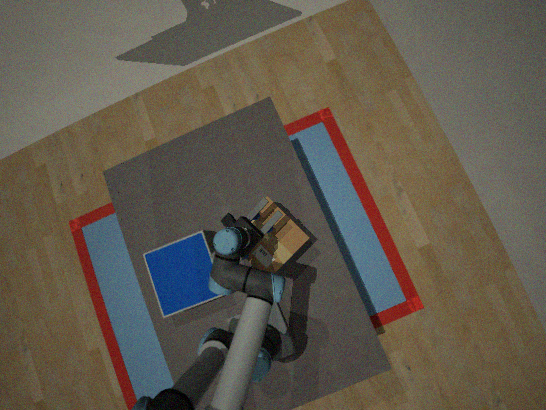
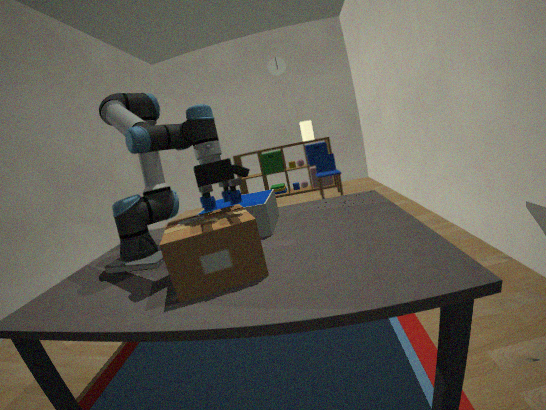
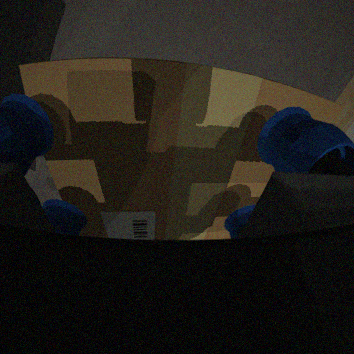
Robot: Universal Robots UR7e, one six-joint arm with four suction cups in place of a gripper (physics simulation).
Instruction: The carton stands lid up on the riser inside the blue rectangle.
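The brown carton (image 1: pixel 288 240) (image 2: pixel 211 276) (image 3: pixel 105 95) stands on the grey table (image 1: pixel 198 167) (image 2: pixel 362 246), flapped top up, with a barcode label (image 3: pixel 131 225) on the top. It stands beside the riser, not on it. The white riser (image 2: pixel 269 215) carries the blue rectangle (image 1: pixel 178 273) (image 2: pixel 254 199), and nothing rests on it. My suction gripper (image 1: pixel 246 233) (image 2: pixel 218 200) (image 3: pixel 158 165) hangs right over the carton's top. Its blue cups sit just at or slightly above the lid, and I cannot tell whether they touch it.
The arm's base (image 2: pixel 136 246) stands on the table behind the carton. A red-edged blue mat (image 1: pixel 366 198) (image 2: pixel 414 348) lies on the floor under the table. A shelf unit (image 2: pixel 282 146) and a blue chair (image 2: pixel 326 169) stand by the far wall.
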